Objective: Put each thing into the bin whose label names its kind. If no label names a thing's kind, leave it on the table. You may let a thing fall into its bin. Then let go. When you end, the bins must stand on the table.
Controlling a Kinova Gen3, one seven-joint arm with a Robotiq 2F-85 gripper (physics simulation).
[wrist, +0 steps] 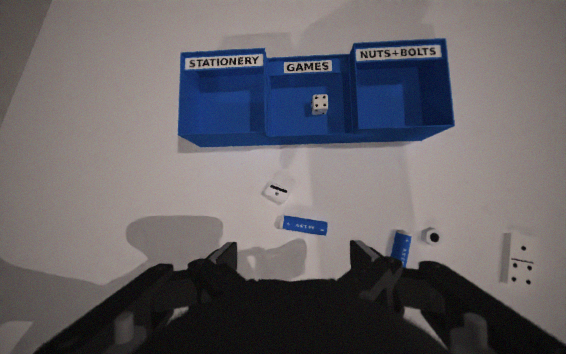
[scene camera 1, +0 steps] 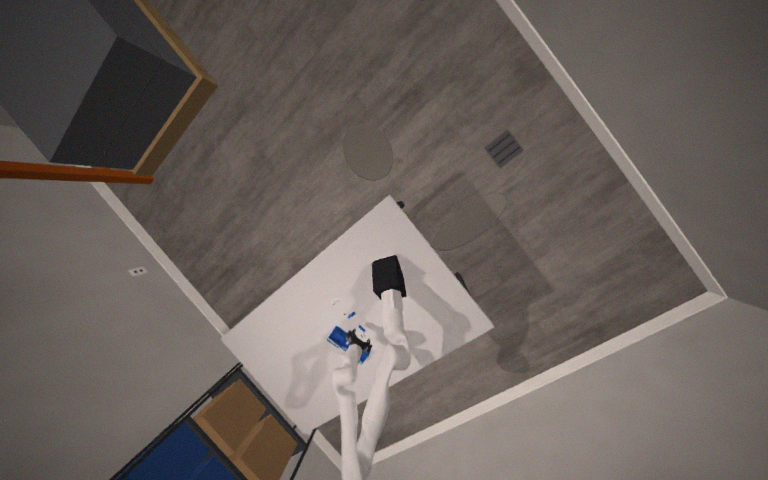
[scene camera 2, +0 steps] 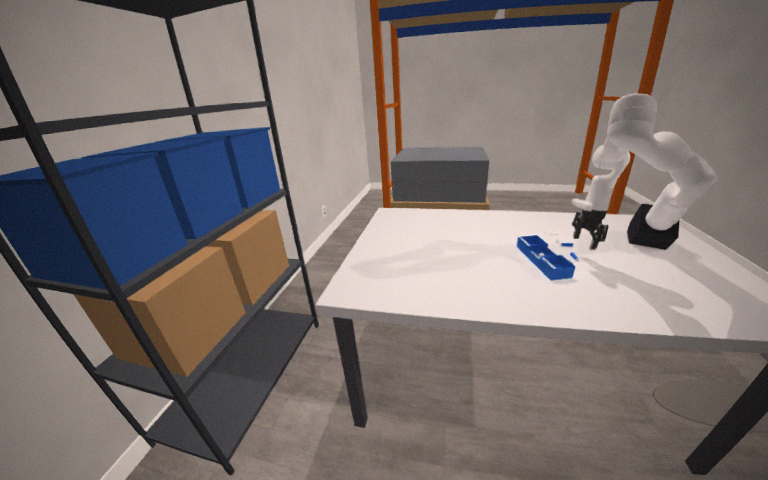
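Pixels of known places: gripper, fingertip midpoint: [wrist: 292, 254] [scene camera 1: 361, 334] [scene camera 2: 583, 244]; arm's base, origin of the base link: [scene camera 1: 390, 294] [scene camera 2: 659, 219].
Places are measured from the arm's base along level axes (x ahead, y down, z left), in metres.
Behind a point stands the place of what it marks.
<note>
Three joined blue bins stand on the table: STATIONERY [wrist: 225, 140] {x 0.395, y 0.108, z 0.200 m}, GAMES [wrist: 305, 140] {x 0.417, y 0.118, z 0.119 m} and NUTS+BOLTS [wrist: 390, 136] {x 0.441, y 0.112, z 0.035 m}. A white die [wrist: 320, 104] {x 0.456, y 0.109, z 0.113 m} lies in the GAMES bin. Before the bins lie a small white block [wrist: 277, 192] {x 0.356, y 0.121, z 0.134 m} with a black slot, perhaps a sharpener, one blue battery [wrist: 305, 225] {x 0.330, y 0.118, z 0.097 m} [scene camera 2: 574, 256] {x 0.332, y 0.121, z 0.101 m} [scene camera 1: 361, 328] {x 0.327, y 0.120, z 0.093 m}, another blue battery [wrist: 401, 248] {x 0.333, y 0.118, z -0.001 m} [scene camera 2: 566, 244] {x 0.329, y 0.121, z 0.001 m} [scene camera 1: 351, 314] {x 0.317, y 0.121, z -0.008 m} partly behind a finger, a white nut [wrist: 432, 236] {x 0.353, y 0.124, z -0.032 m}, and a white domino [wrist: 522, 260] {x 0.353, y 0.125, z -0.121 m} [scene camera 1: 335, 302] {x 0.346, y 0.123, z -0.121 m}. My gripper [wrist: 292, 254] {x 0.314, y 0.064, z 0.106 m} [scene camera 2: 586, 237] {x 0.314, y 0.064, z 0.106 m} [scene camera 1: 359, 340] {x 0.314, y 0.064, z 0.106 m} is open and empty above the table, beside the bins.
The white table [scene camera 1: 317, 283] {x 0.359, y 0.132, z -0.273 m} [scene camera 2: 453, 294] {x 0.799, y 0.132, z 0.370 m} bears the arm's black base [scene camera 1: 387, 276] {x -0.047, y 0.005, z -0.077 m} [scene camera 2: 651, 230] {x 0.036, y 0.034, z 0.029 m}. A black shelf rack [scene camera 2: 184, 67] with blue and brown boxes stands beyond the table's end. A grey box stack [scene camera 2: 440, 175] stands behind the table.
</note>
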